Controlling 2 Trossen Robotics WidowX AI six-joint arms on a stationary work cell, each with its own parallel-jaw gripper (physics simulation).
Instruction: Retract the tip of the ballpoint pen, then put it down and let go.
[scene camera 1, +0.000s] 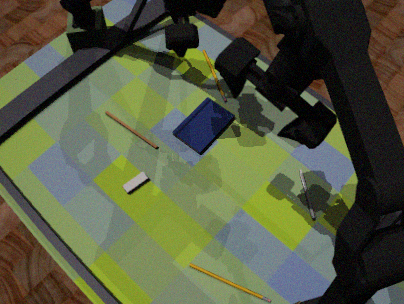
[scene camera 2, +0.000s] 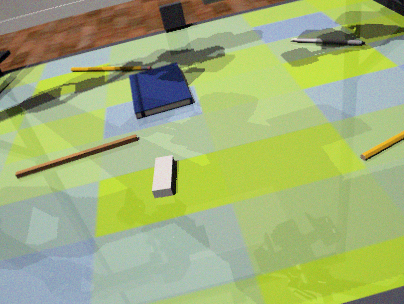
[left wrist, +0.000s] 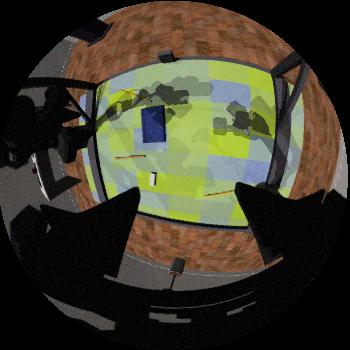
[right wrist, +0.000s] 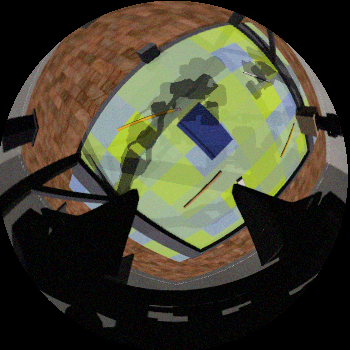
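Note:
The ballpoint pen is slim and grey with a dark end. It lies flat on the chequered table top, at the right in scene camera 1 and the upper right in scene camera 2. It is too small to tell whether its tip is out. My left gripper is open and empty, raised above the table, up and left of the pen in scene camera 1. My right gripper is open and empty, high above the table and farther from the pen; part of it shows at the top of scene camera 1.
A dark blue notebook lies near the middle. A yellow pencil lies beyond it, another pencil at the bottom of scene camera 1. A brown stick and a white eraser lie left of the notebook and below it.

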